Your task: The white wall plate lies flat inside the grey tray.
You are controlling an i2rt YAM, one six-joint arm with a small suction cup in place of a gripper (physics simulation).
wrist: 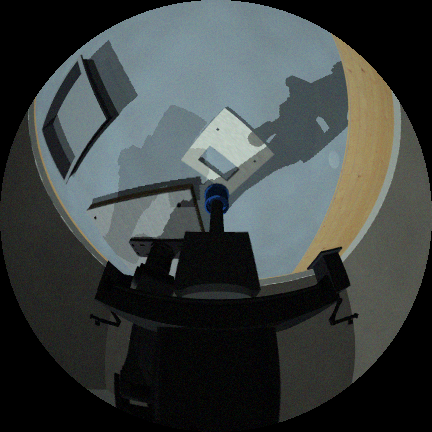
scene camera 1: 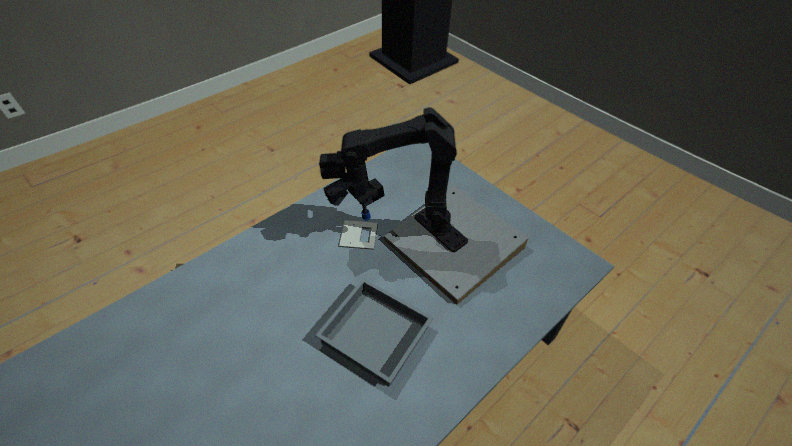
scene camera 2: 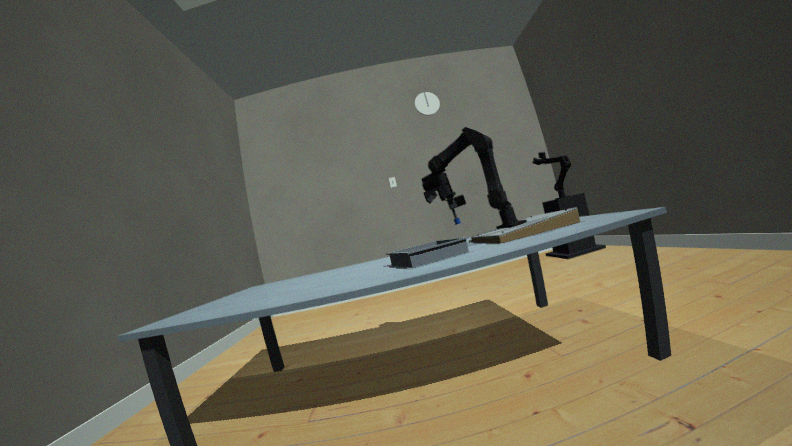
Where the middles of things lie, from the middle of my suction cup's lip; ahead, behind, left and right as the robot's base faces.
The white wall plate [scene camera 1: 350, 238] is 10 cm below my suction cup, 2 cm to the right of it and 2 cm ahead of it. The rest, counted from my suction cup: grey tray [scene camera 2: 419, 255] (31 cm to the left, 20 cm ahead, 8 cm below).
